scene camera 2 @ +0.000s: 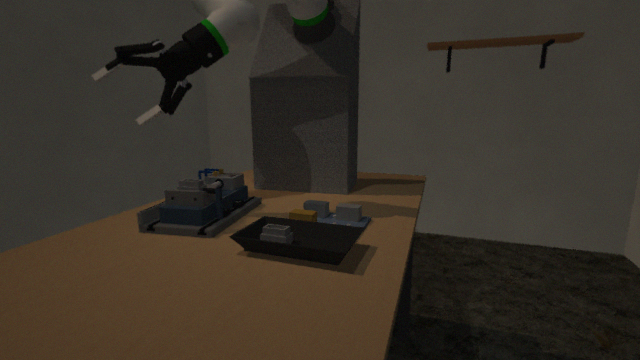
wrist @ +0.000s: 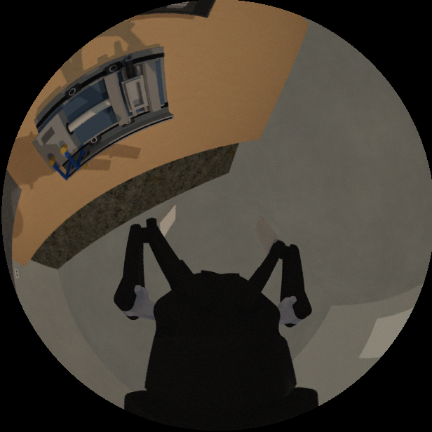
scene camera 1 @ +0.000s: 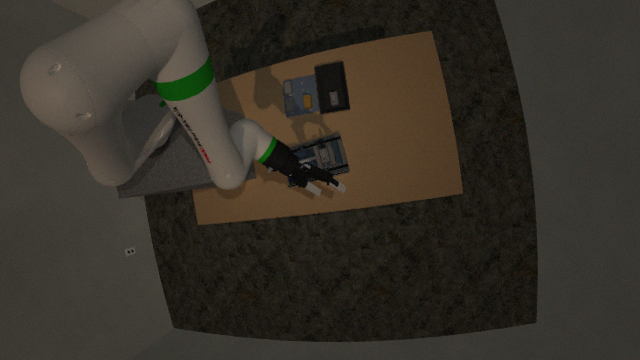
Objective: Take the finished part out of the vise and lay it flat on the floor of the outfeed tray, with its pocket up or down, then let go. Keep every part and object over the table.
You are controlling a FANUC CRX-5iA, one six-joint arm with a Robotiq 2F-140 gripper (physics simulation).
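Pixels of known places: gripper, fingertip midpoint: point(scene camera 2: 118, 103) point(scene camera 1: 331, 191); arm's base at its link origin: point(scene camera 2: 314, 27).
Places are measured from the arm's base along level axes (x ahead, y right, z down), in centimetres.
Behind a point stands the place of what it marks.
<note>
The finished part point(scene camera 1: 324, 154) @[x 52.0, y 15.3, z 45.7 cm] point(scene camera 2: 191, 184) @[x 53.1, y 14.8, z 45.0 cm] point(wrist: 136, 95) is a light grey block with its pocket up, seated between the jaws of the vise point(scene camera 2: 186, 215) @[x 57.7, y 13.3, z 51.4 cm] point(wrist: 117, 98). The vise is grey and blue and stands on the table. The outfeed tray point(scene camera 1: 327, 75) @[x 58.9, y -23.2, z 54.6 cm] point(scene camera 2: 320, 239) @[x 55.9, y -18.9, z 54.5 cm] is black with sloped walls; a grey part point(scene camera 1: 334, 98) @[x 60.2, y -10.3, z 52.5 cm] point(scene camera 2: 276, 233) @[x 61.3, y -11.1, z 52.0 cm] stands in it near one end. My gripper point(scene camera 1: 327, 189) @[x 56.1, y 30.7, z 25.7 cm] point(scene camera 2: 120, 99) @[x 56.1, y 30.7, z 25.7 cm] point(wrist: 216, 217) is open and empty, tilted, high above the table and the vise, well apart from the part. In the wrist view its fingers have the grey wall and floor behind them.
A blue plate point(scene camera 1: 301, 86) @[x 45.0, y -21.2, z 55.0 cm] point(scene camera 2: 361, 223) @[x 41.6, y -25.3, z 55.0 cm] beside the tray carries a yellow block point(scene camera 1: 307, 101) @[x 47.5, y -11.7, z 51.5 cm] point(scene camera 2: 303, 215) @[x 49.1, y -12.7, z 51.8 cm] and two grey blocks. Blue tubes with yellow fittings point(wrist: 67, 162) rise at one end of the vise. The grey arm pedestal point(scene camera 2: 305, 135) @[x 12.0, y -0.5, z 36.1 cm] stands on the table behind them.
</note>
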